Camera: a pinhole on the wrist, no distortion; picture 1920 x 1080 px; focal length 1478.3 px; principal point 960.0 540.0 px. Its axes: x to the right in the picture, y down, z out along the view. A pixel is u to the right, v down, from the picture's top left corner.
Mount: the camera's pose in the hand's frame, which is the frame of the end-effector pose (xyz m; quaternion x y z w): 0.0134 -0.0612 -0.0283 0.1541 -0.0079 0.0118 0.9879
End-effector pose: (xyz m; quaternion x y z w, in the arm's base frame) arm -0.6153 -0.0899 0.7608 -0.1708 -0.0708 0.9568 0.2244
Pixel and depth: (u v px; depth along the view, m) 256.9 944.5 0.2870
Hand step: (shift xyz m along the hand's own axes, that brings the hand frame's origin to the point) -0.1285 -0.0767 0.2663
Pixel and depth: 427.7 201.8 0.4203
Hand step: -0.1404 -0.2840 0.3398
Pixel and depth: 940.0 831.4 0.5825
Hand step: -0.0044 -0.1295 0.5612
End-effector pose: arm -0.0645 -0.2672 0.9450 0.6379 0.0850 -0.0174 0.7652
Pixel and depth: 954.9 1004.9 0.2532
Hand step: 0.0074 -0.0625 0.2371
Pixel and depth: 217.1 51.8 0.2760
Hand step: -0.1262 -0.2350 0.2041
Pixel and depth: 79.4 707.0 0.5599
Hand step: -0.3283 -0.1785 0.5178
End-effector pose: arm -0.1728 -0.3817 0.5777 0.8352 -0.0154 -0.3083 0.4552
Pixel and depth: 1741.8 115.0 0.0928
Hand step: 0.0620 -0.1139 0.0529
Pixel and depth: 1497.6 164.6 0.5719
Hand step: 0.2182 -0.3694 0.4762
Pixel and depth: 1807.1 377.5 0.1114
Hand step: 0.0762 -0.1055 0.0753
